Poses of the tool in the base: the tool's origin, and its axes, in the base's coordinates. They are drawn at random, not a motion.
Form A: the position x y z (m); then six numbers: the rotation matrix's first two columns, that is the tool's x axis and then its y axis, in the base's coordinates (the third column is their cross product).
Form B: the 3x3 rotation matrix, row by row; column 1 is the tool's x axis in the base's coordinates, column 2 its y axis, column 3 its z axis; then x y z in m. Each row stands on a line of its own. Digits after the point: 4 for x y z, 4 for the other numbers.
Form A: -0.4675, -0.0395, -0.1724, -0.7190, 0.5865, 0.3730, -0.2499, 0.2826, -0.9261
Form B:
-0.7190, -0.2499, -0.6486
0.5865, 0.2826, -0.7591
0.3730, -0.9261, -0.0566
-0.4675, -0.0395, -0.1724

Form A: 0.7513, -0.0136, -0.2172, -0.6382, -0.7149, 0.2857, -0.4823, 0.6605, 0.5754
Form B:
-0.6382, -0.4823, -0.6001
-0.7149, 0.6605, 0.2294
0.2857, 0.5754, -0.7663
0.7513, -0.0136, -0.2172

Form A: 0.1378, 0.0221, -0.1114, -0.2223, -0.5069, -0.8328, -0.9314, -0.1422, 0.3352
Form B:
-0.2223, -0.9314, -0.2883
-0.5069, -0.1422, 0.8502
-0.8328, 0.3352, -0.4405
0.1378, 0.0221, -0.1114

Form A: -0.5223, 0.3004, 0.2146, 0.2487, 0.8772, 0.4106, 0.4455, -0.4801, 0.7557
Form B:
0.2487, 0.4455, 0.8600
0.8772, -0.4801, -0.0050
0.4106, 0.7557, -0.5102
-0.5223, 0.3004, 0.2146

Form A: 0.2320, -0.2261, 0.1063, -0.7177, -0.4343, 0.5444, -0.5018, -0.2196, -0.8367
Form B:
-0.7177, -0.5018, 0.4829
-0.4343, -0.2196, -0.8737
0.5444, -0.8367, -0.0603
0.2320, -0.2261, 0.1063

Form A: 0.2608, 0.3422, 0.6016, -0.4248, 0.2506, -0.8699, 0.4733, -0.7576, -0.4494
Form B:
-0.4248, 0.4733, -0.7717
0.2506, -0.7576, -0.6026
-0.8699, -0.4494, 0.2032
0.2608, 0.3422, 0.6016

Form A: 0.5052, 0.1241, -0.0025, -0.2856, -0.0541, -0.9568, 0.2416, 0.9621, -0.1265
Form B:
-0.2856, 0.2416, 0.9274
-0.0541, 0.9621, -0.2673
-0.9568, -0.1265, -0.2617
0.5052, 0.1241, -0.0025

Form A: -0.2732, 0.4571, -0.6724, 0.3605, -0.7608, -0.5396, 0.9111, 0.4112, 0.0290
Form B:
0.3605, 0.9111, 0.1998
-0.7608, 0.4112, -0.5021
-0.5396, 0.0290, 0.8414
-0.2732, 0.4571, -0.6724

